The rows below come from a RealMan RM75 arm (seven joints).
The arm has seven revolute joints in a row. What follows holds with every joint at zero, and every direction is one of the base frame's.
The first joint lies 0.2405 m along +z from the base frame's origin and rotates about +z.
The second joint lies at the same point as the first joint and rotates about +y.
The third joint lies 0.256 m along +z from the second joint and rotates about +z.
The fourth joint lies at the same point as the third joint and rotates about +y.
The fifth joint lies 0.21 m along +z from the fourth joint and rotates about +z.
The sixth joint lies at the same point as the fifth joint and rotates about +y.
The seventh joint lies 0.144 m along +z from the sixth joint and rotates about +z.
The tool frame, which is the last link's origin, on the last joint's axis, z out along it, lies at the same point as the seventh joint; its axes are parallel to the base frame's.
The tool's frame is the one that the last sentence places.
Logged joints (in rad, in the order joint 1, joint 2, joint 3, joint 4, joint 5, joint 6, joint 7), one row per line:
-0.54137 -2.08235 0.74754 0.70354 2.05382 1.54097 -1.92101
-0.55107 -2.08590 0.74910 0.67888 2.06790 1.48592 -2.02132
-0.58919 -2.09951 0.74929 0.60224 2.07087 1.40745 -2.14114
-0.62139 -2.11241 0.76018 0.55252 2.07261 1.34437 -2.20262
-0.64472 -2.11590 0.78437 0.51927 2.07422 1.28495 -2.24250
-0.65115 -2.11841 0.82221 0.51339 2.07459 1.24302 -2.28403
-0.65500 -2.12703 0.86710 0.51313 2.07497 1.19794 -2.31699
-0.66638 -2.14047 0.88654 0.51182 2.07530 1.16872 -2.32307
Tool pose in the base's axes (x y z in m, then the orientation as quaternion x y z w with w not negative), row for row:
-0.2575 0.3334 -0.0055 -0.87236 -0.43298 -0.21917 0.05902
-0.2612 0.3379 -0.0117 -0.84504 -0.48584 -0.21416 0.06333
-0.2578 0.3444 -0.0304 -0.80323 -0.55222 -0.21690 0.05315
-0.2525 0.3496 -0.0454 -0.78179 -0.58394 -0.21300 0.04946
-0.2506 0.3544 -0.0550 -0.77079 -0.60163 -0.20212 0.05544
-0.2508 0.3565 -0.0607 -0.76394 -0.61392 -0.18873 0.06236
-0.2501 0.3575 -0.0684 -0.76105 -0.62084 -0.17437 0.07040
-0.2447 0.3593 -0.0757 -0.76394 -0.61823 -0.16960 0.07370
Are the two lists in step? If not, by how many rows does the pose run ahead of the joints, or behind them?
They are in step.
